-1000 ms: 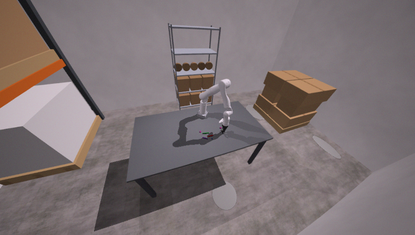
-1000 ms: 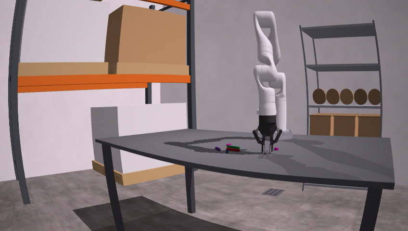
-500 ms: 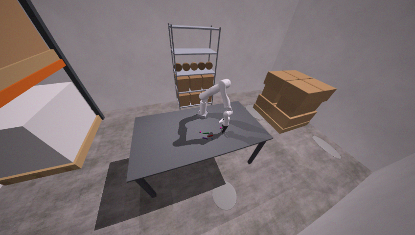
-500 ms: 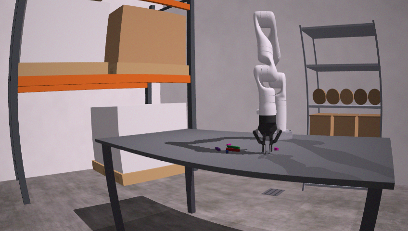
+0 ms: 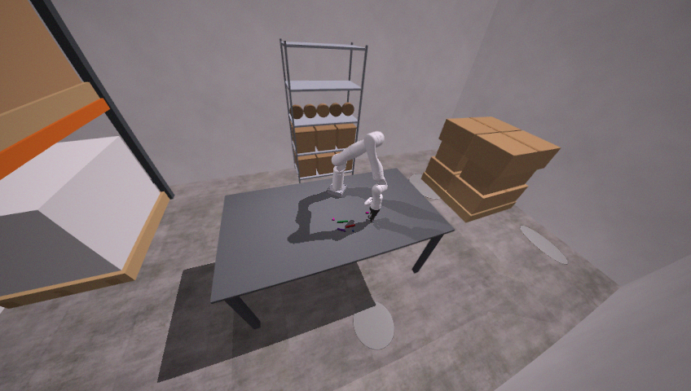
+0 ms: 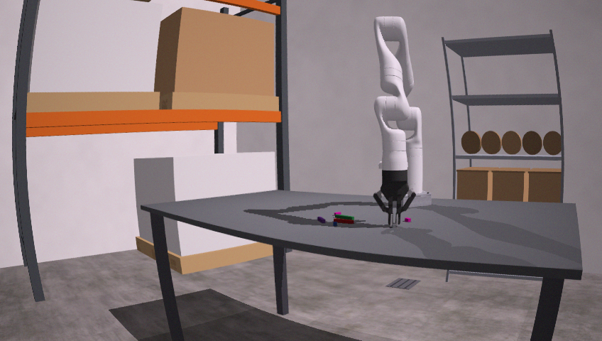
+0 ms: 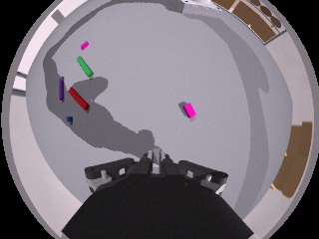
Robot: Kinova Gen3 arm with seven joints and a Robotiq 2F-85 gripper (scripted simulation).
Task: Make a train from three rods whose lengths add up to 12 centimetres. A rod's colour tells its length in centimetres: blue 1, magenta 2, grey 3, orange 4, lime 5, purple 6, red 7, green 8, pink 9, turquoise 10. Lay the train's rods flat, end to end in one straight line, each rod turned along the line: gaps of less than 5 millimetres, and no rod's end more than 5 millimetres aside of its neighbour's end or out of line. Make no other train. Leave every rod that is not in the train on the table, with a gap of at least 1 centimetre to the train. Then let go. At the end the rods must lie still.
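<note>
The green rod is 21 cm to the right of my hand, 9 cm behind it and 2 cm below it. The rest, counted from my hand: red rod (18 cm to the right, 2 cm below, 2 cm behind); then grey rod (2 cm below); then blue rod (18 cm to the right, 2 cm below, 2 cm ahead).
</note>
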